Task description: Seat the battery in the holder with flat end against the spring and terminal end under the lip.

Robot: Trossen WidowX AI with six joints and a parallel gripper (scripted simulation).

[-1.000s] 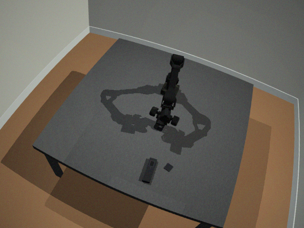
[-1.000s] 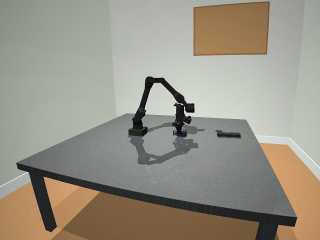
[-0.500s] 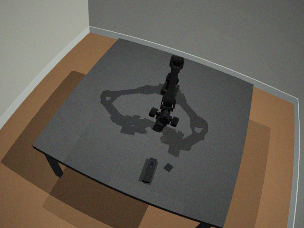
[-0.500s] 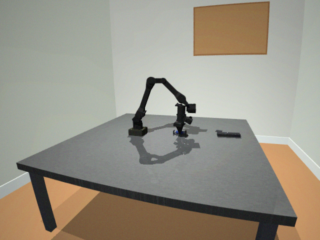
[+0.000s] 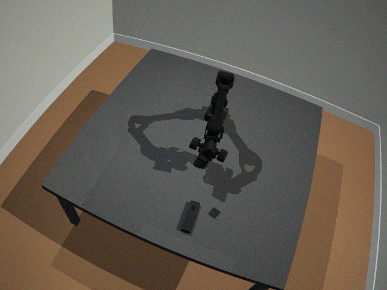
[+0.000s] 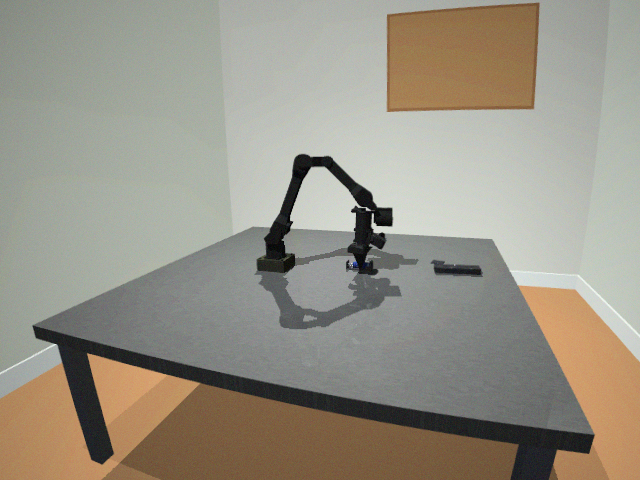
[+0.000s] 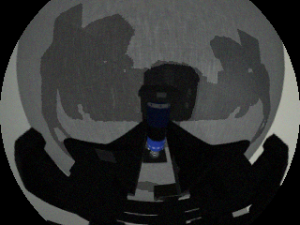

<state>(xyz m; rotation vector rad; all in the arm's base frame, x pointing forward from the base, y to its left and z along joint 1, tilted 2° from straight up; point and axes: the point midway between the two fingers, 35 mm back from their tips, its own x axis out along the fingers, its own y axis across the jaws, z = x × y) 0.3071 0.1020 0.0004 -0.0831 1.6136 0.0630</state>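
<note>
Now: the battery 10 mm above my gripper tip. Also, from my gripper tip: remote control 330 mm ahead, 100 mm to the left, 10 mm above; battery cover 250 mm ahead, 180 mm to the left, 10 mm below.
</note>
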